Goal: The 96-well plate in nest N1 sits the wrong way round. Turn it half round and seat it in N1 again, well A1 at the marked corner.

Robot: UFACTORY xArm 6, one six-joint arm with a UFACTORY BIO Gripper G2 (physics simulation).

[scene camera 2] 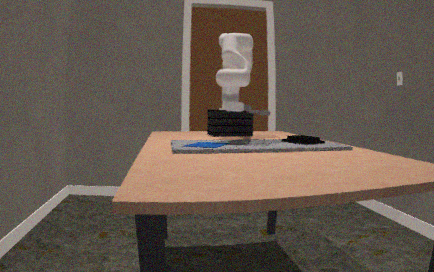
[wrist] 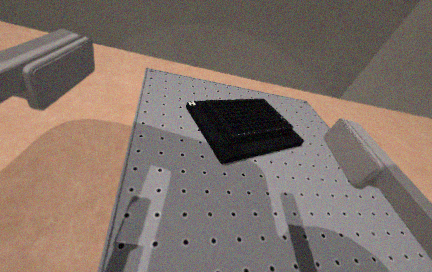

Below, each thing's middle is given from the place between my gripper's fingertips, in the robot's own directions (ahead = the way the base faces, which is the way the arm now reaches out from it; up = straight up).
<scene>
My hand is 130 mm short of the black 96-well plate (wrist: 239,121), 110 mm to the right of it and 100 mm above it. Round my hand: black nest (wrist: 213,137) 130 mm ahead, 120 mm below, 110 mm to the left.
</scene>
